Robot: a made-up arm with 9 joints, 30 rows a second.
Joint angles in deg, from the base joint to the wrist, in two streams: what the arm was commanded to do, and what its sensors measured. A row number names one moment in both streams.
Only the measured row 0 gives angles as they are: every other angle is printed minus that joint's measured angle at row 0.
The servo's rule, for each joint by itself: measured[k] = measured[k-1] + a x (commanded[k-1-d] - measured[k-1]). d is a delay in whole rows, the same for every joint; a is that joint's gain. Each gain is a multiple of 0.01, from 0.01 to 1. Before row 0 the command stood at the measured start. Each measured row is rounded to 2 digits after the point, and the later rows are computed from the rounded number. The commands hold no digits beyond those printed.
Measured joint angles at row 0:
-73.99 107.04 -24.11 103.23 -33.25 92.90 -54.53 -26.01 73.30
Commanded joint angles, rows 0 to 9:
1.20 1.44 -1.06 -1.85 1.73 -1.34 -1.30 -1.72 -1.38
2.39 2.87 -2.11 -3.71 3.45 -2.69 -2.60 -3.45 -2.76
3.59 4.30 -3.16 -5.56 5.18 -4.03 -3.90 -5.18 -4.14
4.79 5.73 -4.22 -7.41 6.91 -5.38 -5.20 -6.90 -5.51
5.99 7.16 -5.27 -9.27 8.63 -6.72 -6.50 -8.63 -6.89
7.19 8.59 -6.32 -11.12 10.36 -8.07 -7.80 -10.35 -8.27
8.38 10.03 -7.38 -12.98 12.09 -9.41 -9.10 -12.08 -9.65
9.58 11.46 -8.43 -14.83 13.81 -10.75 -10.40 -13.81 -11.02
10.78 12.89 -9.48 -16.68 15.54 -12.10 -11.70 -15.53 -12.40
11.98 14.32 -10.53 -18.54 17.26 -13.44 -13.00 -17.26 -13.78
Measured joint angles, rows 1 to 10:
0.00 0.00 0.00 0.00 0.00 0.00 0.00 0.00 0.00
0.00 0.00 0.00 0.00 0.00 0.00 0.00 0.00 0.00
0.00 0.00 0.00 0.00 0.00 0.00 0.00 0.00 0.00
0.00 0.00 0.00 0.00 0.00 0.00 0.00 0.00 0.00
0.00 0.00 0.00 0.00 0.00 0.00 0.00 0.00 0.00
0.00 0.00 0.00 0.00 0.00 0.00 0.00 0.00 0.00
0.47 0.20 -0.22 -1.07 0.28 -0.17 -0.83 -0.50 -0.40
1.22 0.57 -0.62 -2.60 0.79 -0.50 -1.96 -1.36 -1.08
2.14 1.09 -1.15 -4.32 1.49 -0.96 -3.20 -2.47 -1.97
3.17 1.74 -1.79 -6.11 2.36 -1.53 -4.48 -3.75 -3.00
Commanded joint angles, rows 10 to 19:
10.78 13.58 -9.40 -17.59 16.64 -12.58 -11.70 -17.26 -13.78
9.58 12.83 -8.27 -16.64 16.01 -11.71 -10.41 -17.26 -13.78
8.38 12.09 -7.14 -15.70 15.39 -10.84 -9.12 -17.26 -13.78
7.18 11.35 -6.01 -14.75 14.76 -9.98 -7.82 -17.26 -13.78
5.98 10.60 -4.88 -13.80 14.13 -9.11 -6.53 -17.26 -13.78
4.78 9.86 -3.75 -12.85 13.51 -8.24 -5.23 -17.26 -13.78
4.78 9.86 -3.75 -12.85 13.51 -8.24 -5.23 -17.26 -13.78
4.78 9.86 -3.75 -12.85 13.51 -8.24 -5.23 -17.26 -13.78
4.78 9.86 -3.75 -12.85 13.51 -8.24 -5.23 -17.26 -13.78
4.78 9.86 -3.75 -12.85 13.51 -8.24 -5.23 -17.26 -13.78
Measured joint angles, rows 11 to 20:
4.27 2.50 -2.52 -7.94 3.36 -2.20 -5.77 -5.17 -4.13
5.41 3.35 -3.32 -9.78 4.48 -2.96 -7.07 -6.67 -5.33
6.57 4.29 -4.17 -11.64 5.70 -3.80 -8.37 -8.24 -6.58
7.74 5.29 -5.06 -13.49 7.00 -4.70 -9.67 -9.86 -7.87
8.93 6.35 -5.99 -15.34 8.37 -5.66 -10.97 -11.50 -9.18
10.12 7.47 -6.94 -17.20 9.79 -6.67 -12.27 -13.17 -10.51
10.38 8.33 -7.46 -17.43 10.89 -7.44 -11.91 -14.36 -11.46
10.07 8.96 -7.63 -16.97 11.71 -8.00 -10.95 -15.20 -12.13
9.41 9.40 -7.53 -16.23 12.30 -8.37 -9.78 -15.80 -12.61
8.54 9.67 -7.21 -15.37 12.69 -8.58 -8.53 -16.22 -12.95

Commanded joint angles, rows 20 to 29:
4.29 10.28 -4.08 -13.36 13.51 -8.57 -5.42 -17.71 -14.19
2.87 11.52 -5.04 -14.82 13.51 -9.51 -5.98 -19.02 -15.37
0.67 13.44 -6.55 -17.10 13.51 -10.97 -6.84 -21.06 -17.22
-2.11 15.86 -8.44 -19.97 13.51 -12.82 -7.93 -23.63 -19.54
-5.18 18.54 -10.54 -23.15 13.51 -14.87 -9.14 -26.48 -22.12
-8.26 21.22 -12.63 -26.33 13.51 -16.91 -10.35 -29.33 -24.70
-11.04 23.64 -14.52 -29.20 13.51 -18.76 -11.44 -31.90 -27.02
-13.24 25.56 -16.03 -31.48 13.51 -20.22 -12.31 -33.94 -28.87
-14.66 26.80 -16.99 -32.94 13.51 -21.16 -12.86 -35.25 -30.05
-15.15 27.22 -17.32 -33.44 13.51 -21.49 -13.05 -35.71 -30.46
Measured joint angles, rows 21 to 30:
7.54 9.80 -6.72 -14.46 12.92 -8.65 -7.25 -16.52 -13.19
6.46 9.81 -6.10 -13.53 13.01 -8.60 -5.96 -16.73 -13.36
5.80 9.82 -5.61 -13.14 13.09 -8.55 -5.49 -16.88 -13.48
5.40 9.83 -5.22 -12.97 13.16 -8.51 -5.32 -16.99 -13.57
5.16 9.83 -4.91 -12.90 13.22 -8.47 -5.26 -17.07 -13.63
5.01 9.83 -4.67 -12.87 13.27 -8.44 -5.24 -17.13 -13.67
4.73 9.89 -4.55 -13.15 13.31 -8.46 -5.36 -17.30 -13.82
4.00 10.12 -4.65 -14.12 13.34 -8.60 -5.76 -17.80 -14.27
2.70 10.58 -5.05 -15.85 13.37 -8.91 -6.45 -18.75 -15.13
0.82 11.32 -5.76 -18.24 13.39 -9.42 -7.40 -20.17 -16.41

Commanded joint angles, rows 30 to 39:
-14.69 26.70 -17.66 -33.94 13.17 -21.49 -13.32 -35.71 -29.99
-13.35 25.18 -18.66 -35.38 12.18 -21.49 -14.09 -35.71 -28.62
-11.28 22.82 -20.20 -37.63 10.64 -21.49 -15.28 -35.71 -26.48
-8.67 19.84 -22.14 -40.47 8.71 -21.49 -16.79 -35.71 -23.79
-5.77 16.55 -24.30 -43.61 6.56 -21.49 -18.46 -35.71 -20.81
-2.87 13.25 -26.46 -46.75 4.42 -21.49 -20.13 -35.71 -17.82
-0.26 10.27 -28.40 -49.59 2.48 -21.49 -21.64 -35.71 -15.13
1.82 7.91 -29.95 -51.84 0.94 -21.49 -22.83 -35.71 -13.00
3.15 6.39 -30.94 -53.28 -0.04 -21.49 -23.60 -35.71 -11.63
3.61 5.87 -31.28 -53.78 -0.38 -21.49 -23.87 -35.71 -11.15
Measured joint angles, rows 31 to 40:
-1.52 12.33 -6.76 -21.09 13.41 -10.13 -8.51 -22.00 -18.07
-4.15 13.57 -7.99 -24.13 13.43 -11.01 -9.69 -24.13 -19.99
-6.84 14.98 -9.36 -27.07 13.44 -12.02 -10.81 -26.38 -22.03
-9.34 16.46 -10.76 -29.63 13.45 -13.09 -11.77 -28.57 -24.01
-11.41 17.91 -12.07 -31.55 13.46 -14.14 -12.47 -30.51 -25.76
-12.87 19.21 -13.17 -32.65 13.47 -15.10 -12.84 -32.02 -27.12
-13.58 20.26 -14.11 -33.40 13.42 -15.93 -13.15 -33.09 -27.95
-13.49 20.95 -15.07 -34.55 13.22 -16.65 -13.75 -33.85 -28.14
-12.63 21.21 -16.15 -36.34 12.81 -17.28 -14.73 -34.39 -27.66
-11.09 21.02 -17.41 -38.74 12.15 -17.83 -16.05 -34.77 -26.54

